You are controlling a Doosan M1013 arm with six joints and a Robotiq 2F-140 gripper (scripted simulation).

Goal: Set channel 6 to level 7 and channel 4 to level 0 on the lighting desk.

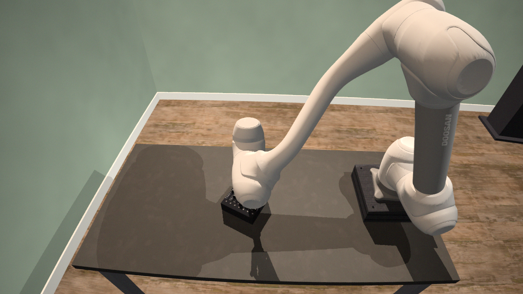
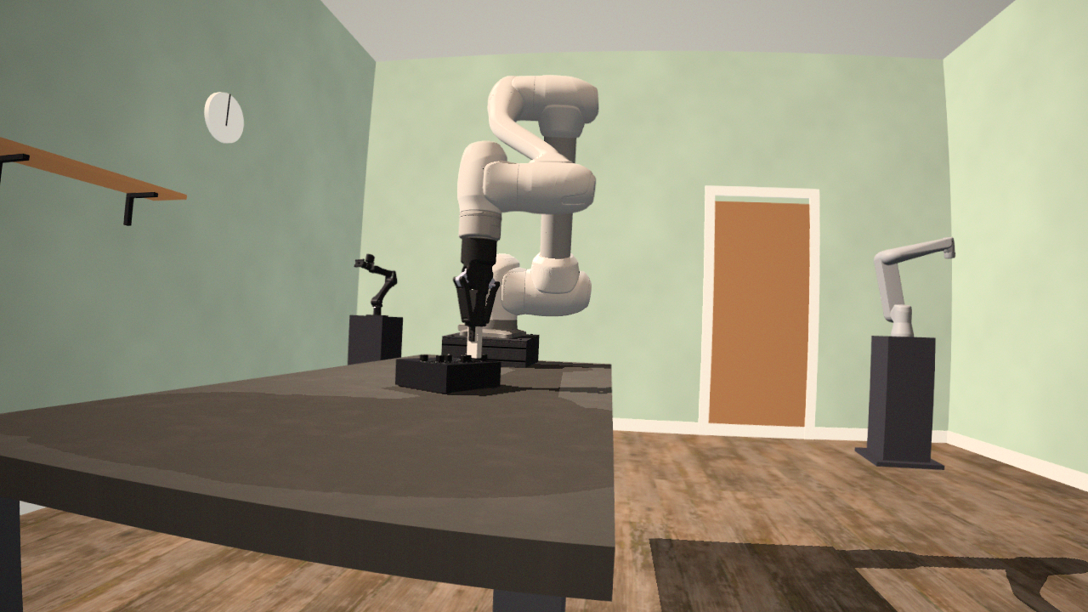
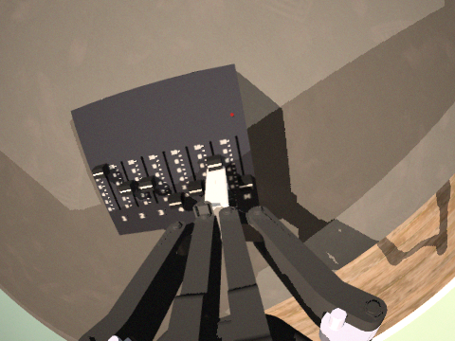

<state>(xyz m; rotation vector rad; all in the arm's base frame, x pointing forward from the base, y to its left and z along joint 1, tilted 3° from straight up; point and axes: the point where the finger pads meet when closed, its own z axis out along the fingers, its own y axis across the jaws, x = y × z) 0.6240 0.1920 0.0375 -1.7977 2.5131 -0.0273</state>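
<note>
The channel 6 fader knob lies 3 cm below my hand, 2 cm to the right of it and 1 cm behind it. The rest, counted from my hand: channel 4 fader knob (5 cm ahead, 3 cm below).
</note>
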